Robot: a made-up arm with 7 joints. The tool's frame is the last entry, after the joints.
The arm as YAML. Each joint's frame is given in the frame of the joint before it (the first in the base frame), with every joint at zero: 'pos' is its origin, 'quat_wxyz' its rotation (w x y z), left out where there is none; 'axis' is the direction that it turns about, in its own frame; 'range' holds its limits. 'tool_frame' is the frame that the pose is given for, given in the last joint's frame.
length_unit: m
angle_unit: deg
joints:
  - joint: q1
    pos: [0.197, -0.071, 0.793]
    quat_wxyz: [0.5, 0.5, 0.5, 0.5]
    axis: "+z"
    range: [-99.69, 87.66]
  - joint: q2
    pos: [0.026, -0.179, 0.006]
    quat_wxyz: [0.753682, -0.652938, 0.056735, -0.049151]
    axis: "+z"
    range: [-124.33, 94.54]
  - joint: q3
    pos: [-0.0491, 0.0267, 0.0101]
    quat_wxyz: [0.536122, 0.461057, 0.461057, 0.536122]
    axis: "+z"
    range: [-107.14, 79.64]
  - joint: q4
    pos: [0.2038, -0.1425, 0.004]
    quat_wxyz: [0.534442, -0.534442, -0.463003, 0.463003]
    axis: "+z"
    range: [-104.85, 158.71]
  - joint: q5
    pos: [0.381, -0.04, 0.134]
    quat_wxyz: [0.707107, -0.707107, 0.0, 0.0]
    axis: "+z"
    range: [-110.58, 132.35]
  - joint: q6
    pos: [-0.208, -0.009, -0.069]
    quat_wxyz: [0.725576, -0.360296, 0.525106, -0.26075]
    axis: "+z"
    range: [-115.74, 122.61]
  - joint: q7
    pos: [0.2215, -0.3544, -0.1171]
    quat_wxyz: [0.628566, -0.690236, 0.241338, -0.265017]
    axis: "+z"
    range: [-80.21, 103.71]
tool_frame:
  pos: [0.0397, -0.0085, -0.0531]
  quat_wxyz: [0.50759, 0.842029, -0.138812, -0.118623]
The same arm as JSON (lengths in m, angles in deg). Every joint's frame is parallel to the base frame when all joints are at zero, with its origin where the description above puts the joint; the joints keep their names.
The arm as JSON. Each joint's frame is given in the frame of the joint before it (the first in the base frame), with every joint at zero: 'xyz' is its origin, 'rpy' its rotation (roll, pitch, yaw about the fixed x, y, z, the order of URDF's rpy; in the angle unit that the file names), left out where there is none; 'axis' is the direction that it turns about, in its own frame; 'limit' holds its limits. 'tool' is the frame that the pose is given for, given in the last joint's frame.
{"units": {"length": "m", "angle": "deg"}, "joints": [
  {"name": "q1", "type": "revolute", "origin": {"xyz": [0.197, -0.071, 0.793]}, "axis": "+x", "limit": {"lower": -99.69, "upper": 87.66}},
  {"name": "q2", "type": "revolute", "origin": {"xyz": [0.006, 0.026, -0.179]}, "axis": [0.140906, 0.149706, 0.978639], "limit": {"lower": -124.33, "upper": 94.54}},
  {"name": "q3", "type": "revolute", "origin": {"xyz": [-0.024, -0.047, 0.021]}, "axis": "+y", "limit": {"lower": -107.14, "upper": 79.64}},
  {"name": "q4", "type": "revolute", "origin": {"xyz": [-0.222, 0.004, -0.112]}, "axis": "+x", "limit": {"lower": -104.85, "upper": 158.71}},
  {"name": "q5", "type": "revolute", "origin": {"xyz": [0.134, 0.04, 0.381]}, "axis": "-y", "limit": {"lower": -110.58, "upper": 132.35}},
  {"name": "q6", "type": "revolute", "origin": {"xyz": [0.009, 0.069, -0.208]}, "axis": [-0.249001, -0.188901, 0.949903], "limit": {"lower": -115.74, "upper": 122.61}},
  {"name": "q7", "type": "revolute", "origin": {"xyz": [0.411, -0.1331, -0.042]}, "axis": [0.076601, 0.98671, 0.143301], "limit": {"lower": -80.21, "upper": 103.71}}
], "tool": {"origin": {"xyz": [0.031, -0.058, 0.012], "rpy": [40.12, -36.77, -14.95]}}}

